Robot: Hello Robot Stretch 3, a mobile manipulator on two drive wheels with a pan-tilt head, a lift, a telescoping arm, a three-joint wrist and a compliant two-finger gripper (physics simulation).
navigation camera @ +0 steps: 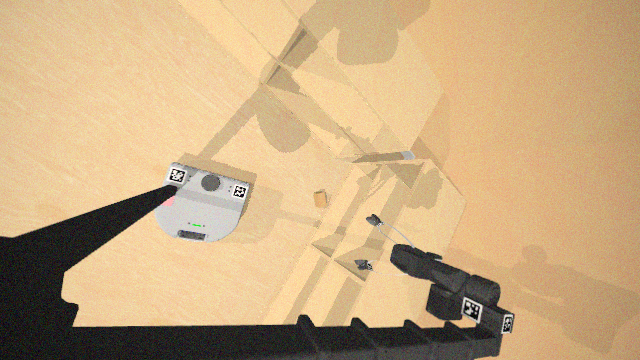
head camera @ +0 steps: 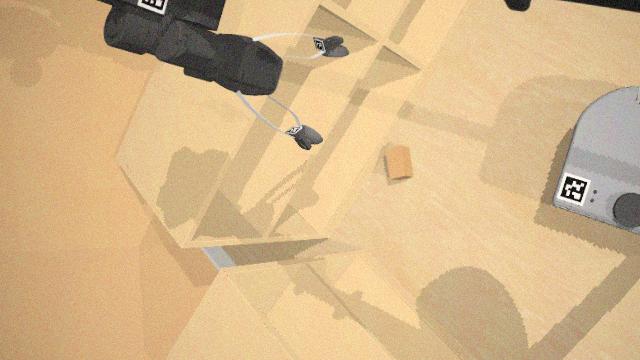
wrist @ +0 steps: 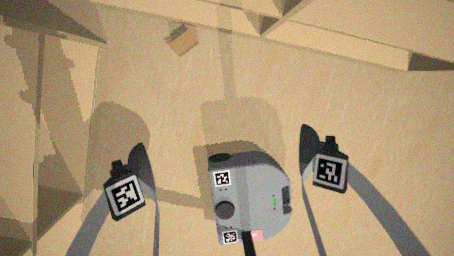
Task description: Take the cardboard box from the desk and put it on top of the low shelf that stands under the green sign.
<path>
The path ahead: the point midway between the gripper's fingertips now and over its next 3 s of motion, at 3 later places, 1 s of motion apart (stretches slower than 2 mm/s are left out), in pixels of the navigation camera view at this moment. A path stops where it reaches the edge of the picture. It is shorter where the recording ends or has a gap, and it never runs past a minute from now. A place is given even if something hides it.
My gripper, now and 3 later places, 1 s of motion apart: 362, 239; 365, 223; 354, 218; 339, 213
</path>
